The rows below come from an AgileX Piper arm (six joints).
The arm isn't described. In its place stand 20 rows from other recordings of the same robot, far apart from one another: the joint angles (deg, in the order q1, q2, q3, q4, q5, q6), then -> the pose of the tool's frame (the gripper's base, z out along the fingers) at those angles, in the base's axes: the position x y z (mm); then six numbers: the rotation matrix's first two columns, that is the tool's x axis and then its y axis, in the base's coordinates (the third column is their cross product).
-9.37, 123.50, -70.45, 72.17, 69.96, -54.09 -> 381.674 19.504 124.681 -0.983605 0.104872 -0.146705 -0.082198 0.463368 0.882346
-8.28, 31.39, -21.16, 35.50, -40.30, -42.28 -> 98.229 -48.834 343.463 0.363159 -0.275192 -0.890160 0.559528 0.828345 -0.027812
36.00, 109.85, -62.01, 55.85, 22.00, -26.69 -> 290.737 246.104 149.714 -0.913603 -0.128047 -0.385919 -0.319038 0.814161 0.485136
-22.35, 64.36, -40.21, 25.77, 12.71, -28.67 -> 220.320 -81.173 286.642 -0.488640 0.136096 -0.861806 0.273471 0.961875 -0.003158
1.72, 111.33, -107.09, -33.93, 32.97, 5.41 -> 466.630 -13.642 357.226 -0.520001 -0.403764 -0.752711 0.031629 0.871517 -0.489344
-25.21, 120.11, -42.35, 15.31, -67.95, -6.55 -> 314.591 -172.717 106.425 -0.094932 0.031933 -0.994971 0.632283 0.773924 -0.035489
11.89, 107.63, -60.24, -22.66, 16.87, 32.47 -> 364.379 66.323 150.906 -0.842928 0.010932 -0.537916 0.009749 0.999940 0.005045
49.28, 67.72, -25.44, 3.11, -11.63, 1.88 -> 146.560 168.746 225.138 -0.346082 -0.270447 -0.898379 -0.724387 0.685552 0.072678
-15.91, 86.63, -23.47, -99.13, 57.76, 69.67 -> 180.045 -130.343 170.954 -0.972410 -0.067817 -0.223205 0.177519 0.405646 -0.896626
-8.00, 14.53, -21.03, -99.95, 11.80, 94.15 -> 61.129 -27.100 323.656 0.196391 -0.131172 -0.971712 0.352721 0.934122 -0.054809
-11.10, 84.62, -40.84, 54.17, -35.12, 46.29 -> 284.666 -99.103 245.116 0.630627 0.774468 -0.050081 0.224591 -0.120348 0.966993
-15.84, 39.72, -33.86, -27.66, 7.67, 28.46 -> 141.348 -45.965 339.255 -0.122459 0.053054 -0.991055 0.333714 0.942629 0.009226
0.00, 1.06, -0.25, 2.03, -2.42, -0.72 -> 57.233 -0.136 217.532 0.115026 0.022830 -0.993100 -0.001141 0.999738 0.022851
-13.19, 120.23, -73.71, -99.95, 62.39, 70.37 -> 389.496 -172.860 180.259 -0.870542 -0.120640 -0.477077 0.430991 0.280971 -0.857498
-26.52, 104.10, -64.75, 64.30, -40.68, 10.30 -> 331.502 -225.160 246.431 0.726549 0.475490 -0.496020 0.527194 0.077215 0.846229
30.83, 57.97, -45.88, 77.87, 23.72, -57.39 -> 167.336 141.549 355.822 -0.439554 0.093284 -0.893359 -0.694501 0.595436 0.403886
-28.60, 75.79, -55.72, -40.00, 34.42, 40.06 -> 228.417 -162.196 304.688 -0.529927 0.388225 -0.753962 0.732963 0.656853 -0.176946
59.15, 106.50, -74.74, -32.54, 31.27, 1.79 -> 228.230 332.554 218.939 -0.035829 -0.904757 -0.424419 -0.847241 0.252731 -0.467236
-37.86, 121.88, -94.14, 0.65, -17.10, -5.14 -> 404.242 -314.625 256.791 -0.125973 -0.001863 -0.992032 0.608318 0.789779 -0.078730
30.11, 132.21, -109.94, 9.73, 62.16, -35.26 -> 409.562 253.231 164.412 -0.464928 -0.852854 -0.237660 -0.881071 0.472056 0.029619
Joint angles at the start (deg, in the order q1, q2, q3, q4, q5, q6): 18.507 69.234 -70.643 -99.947 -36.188 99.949
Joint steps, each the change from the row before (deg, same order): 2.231 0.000 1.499 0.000 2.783 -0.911; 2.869 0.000 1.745 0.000 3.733 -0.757; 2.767 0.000 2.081 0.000 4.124 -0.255; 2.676 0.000 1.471 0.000 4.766 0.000; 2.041 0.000 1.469 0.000 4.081 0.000; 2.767 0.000 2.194 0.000 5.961 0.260; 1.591 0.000 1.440 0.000 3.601 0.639; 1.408 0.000 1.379 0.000 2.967 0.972; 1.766 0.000 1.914 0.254 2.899 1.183
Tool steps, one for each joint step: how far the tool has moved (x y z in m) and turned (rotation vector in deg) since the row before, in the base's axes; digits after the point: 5 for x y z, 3 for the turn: -0.00064 0.00666 -0.00757 -0.625 0.314 -0.481; -0.00141 0.00824 -0.00885 -0.629 0.510 -0.776; -0.00124 0.00732 -0.01089 -0.598 1.102 -1.280; -0.00111 0.00593 -0.00736 -0.276 0.586 -2.018; -0.00069 0.00386 -0.00762 -0.451 0.621 -1.978; -0.00116 0.00430 -0.01153 -0.700 1.004 -3.120; -0.00092 0.00195 -0.00767 -0.247 0.942 -2.013; -0.00135 0.00174 -0.00746 -0.046 1.156 -1.618; -0.00298 0.00278 -0.01064 -0.086 1.797 -1.269
